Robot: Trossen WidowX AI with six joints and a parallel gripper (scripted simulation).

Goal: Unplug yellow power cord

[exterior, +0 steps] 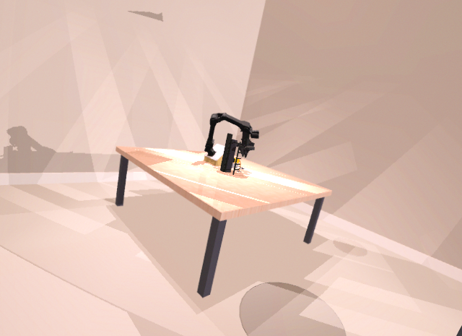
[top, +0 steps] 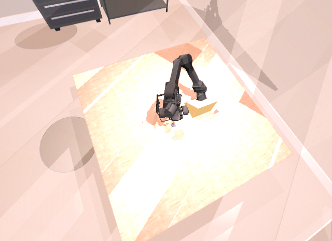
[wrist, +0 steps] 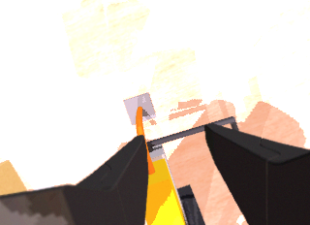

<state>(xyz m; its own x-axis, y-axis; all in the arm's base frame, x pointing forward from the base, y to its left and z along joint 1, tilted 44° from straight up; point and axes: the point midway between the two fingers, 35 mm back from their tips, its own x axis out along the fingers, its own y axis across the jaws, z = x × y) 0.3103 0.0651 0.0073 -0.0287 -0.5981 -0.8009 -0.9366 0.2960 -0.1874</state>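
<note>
My gripper tip is now 3 cm past the yellow plug, 7 cm to the left of it and 3 cm above it.
</note>
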